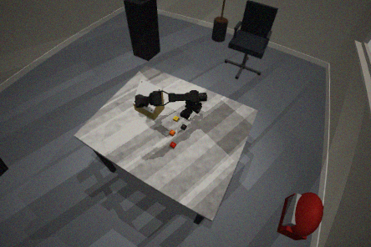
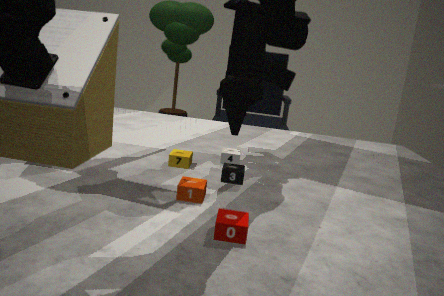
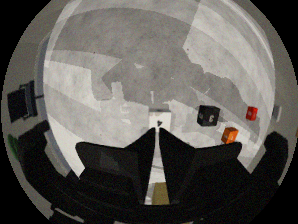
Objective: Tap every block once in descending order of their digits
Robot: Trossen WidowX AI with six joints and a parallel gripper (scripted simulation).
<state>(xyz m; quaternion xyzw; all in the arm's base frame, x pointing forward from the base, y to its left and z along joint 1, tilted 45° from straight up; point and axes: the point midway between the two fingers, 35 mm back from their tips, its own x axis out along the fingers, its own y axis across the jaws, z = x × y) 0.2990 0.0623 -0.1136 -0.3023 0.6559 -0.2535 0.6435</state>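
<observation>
The white block is 40 mm below my gripper tip and 10 mm to the right of it. From my gripper tip the other things lie so: yellow block 80 mm behind, 60 mm to the right, 40 mm below; then black block 90 mm to the right, 40 mm below, 10 mm ahead; then orange block 180 mm to the right, 40 mm below, 30 mm behind.
</observation>
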